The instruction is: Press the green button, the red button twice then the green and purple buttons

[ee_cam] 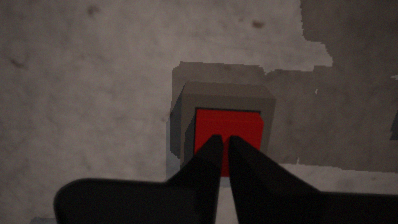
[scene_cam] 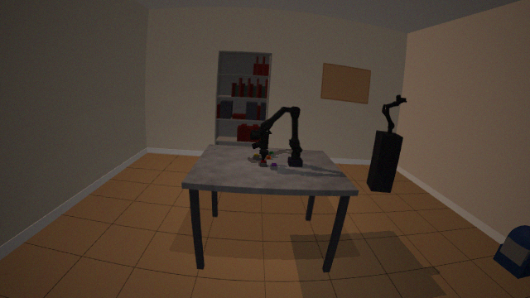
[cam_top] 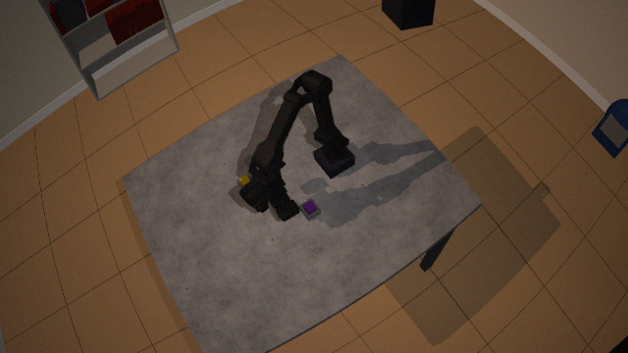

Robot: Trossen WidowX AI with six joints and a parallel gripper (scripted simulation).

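Right now the red button is 10 mm below my gripper tip. Also, from my gripper tip: orange block (180 mm to the right, 30 mm below, 20 mm behind); then purple button (90 mm behind, 40 mm to the left, 10 mm below); then yellow button (140 mm to the right, 80 mm ahead, 10 mm below).
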